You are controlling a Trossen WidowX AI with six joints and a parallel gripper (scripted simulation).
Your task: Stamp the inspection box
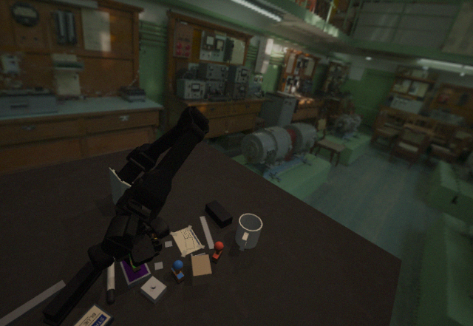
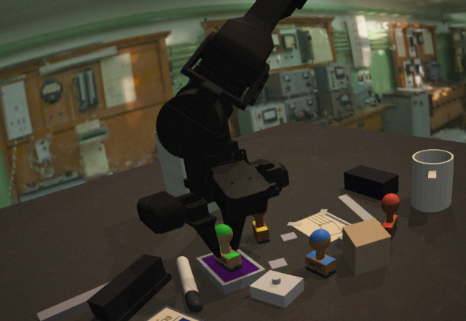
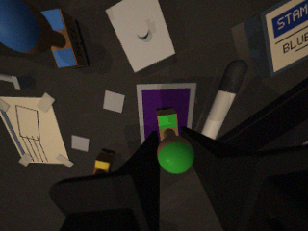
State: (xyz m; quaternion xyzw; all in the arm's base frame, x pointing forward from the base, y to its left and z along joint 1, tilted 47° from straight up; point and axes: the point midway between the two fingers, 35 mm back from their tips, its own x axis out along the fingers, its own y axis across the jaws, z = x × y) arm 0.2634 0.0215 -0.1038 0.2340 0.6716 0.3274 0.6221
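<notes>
My gripper tip is now right at the green-knobbed stamp. Also, from my gripper tip: white block 90 mm ahead, 20 mm to the left, 20 mm below; then purple ink pad 30 mm below; then white marker 20 mm ahead, 70 mm to the right, 30 mm below.
</notes>
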